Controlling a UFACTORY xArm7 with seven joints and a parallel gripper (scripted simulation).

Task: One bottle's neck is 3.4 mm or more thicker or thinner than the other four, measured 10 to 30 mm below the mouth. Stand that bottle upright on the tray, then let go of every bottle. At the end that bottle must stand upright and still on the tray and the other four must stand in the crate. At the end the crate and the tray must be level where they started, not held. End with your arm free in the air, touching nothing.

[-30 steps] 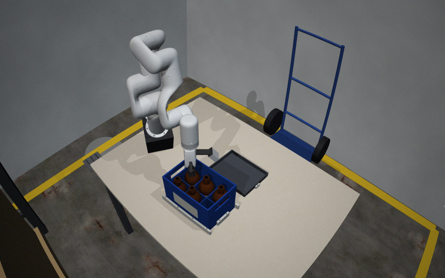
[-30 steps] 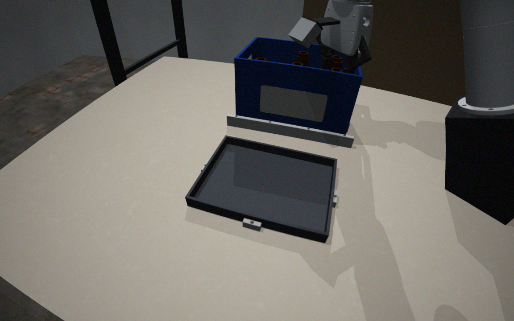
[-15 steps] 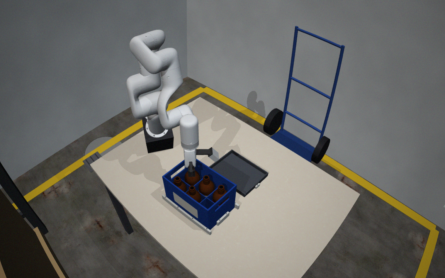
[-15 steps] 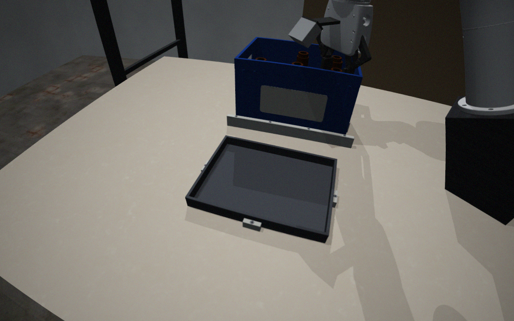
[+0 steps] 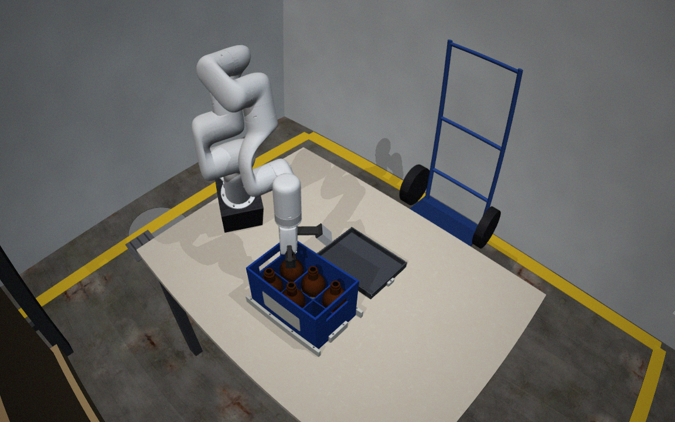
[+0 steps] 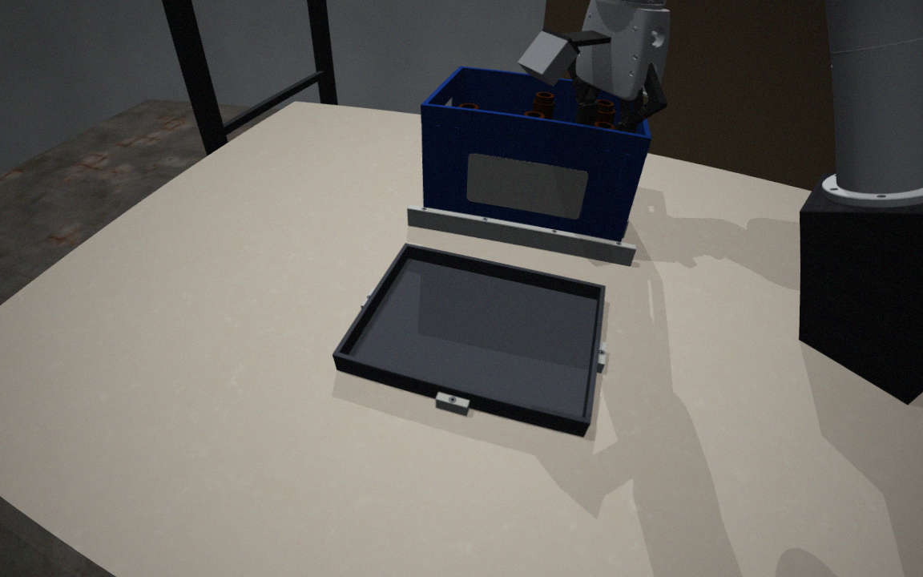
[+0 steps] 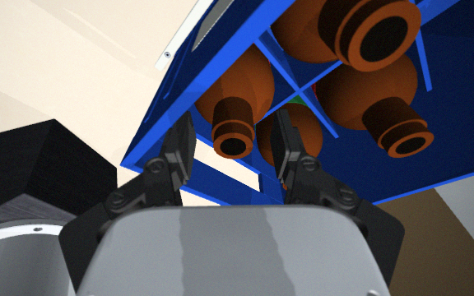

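My gripper is now 90 mm to the left of the glass bottle, 70 mm above it and 10 mm past it. Round my hand: crate (80 mm ahead, 70 mm below, 50 mm to the right); then dark grey tray (220 mm to the left, 150 mm below, 110 mm ahead).
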